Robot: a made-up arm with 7 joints. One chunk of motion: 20 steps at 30 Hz.
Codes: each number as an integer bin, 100 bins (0 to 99) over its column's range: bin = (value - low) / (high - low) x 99, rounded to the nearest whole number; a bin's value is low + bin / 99 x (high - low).
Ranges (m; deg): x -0.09..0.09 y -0.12..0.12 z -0.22..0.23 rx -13..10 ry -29..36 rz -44..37
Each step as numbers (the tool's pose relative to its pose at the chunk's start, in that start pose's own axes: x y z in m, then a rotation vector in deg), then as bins.
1 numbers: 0.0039 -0.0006 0.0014 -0.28 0.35 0.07
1 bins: 52 49 49 55 45 54
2 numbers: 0.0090 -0.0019 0.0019 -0.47 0.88 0.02
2 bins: 54 49 49 54 46 54
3 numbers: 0.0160 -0.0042 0.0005 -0.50 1.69 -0.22
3 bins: 58 48 49 54 47 54
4 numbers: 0.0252 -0.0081 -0.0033 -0.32 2.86 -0.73
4 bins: 63 46 48 55 49 53
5 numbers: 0.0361 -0.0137 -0.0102 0.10 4.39 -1.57
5 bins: 69 44 46 56 51 52
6 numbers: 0.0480 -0.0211 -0.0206 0.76 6.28 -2.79
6 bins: 76 41 44 59 54 50
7 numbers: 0.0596 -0.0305 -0.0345 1.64 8.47 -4.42
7 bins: 82 37 41 63 57 48
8 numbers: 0.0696 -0.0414 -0.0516 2.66 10.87 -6.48
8 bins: 88 32 37 67 61 46
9 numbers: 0.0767 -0.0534 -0.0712 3.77 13.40 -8.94
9 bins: 92 27 33 72 65 43
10 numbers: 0.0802 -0.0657 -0.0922 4.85 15.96 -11.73
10 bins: 94 22 28 77 68 39
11 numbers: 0.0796 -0.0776 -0.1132 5.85 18.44 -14.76
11 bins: 93 17 23 81 72 36
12 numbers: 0.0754 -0.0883 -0.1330 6.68 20.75 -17.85
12 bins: 91 13 19 85 76 32
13 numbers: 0.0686 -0.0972 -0.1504 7.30 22.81 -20.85
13 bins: 87 9 15 87 79 28
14 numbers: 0.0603 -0.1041 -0.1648 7.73 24.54 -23.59
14 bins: 83 7 12 89 82 25
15 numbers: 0.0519 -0.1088 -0.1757 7.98 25.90 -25.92
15 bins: 78 5 10 90 84 22
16 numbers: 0.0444 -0.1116 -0.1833 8.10 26.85 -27.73
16 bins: 74 3 8 91 85 20
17 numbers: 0.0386 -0.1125 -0.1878 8.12 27.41 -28.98
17 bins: 71 3 7 91 86 18
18 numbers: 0.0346 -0.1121 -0.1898 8.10 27.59 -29.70
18 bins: 69 3 7 91 86 17
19 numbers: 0.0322 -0.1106 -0.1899 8.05 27.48 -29.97
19 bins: 67 4 7 91 86 17
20 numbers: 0.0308 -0.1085 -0.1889 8.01 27.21 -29.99
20 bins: 66 5 7 90 86 17
